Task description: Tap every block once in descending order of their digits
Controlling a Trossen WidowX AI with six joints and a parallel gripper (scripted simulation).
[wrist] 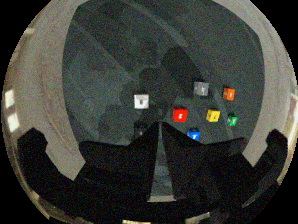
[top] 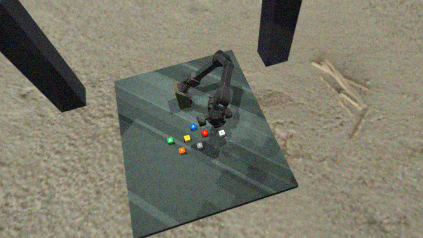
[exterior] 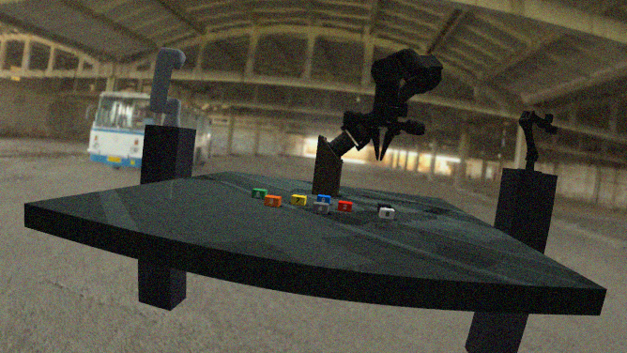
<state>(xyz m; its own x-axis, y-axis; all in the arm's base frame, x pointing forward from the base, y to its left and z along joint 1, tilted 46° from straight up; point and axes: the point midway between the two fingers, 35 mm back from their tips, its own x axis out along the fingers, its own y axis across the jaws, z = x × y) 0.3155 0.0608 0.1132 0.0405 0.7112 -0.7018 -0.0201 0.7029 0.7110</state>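
The white block is 120 mm below my gripper tip and 30 mm to the left of it. From my gripper tip the other things lie so: grey block: 120 mm to the right, 120 mm below, 40 mm ahead; black block: 120 mm below, 80 mm behind, 30 mm to the left; red block: 120 mm below, 60 mm to the right, 30 mm behind.
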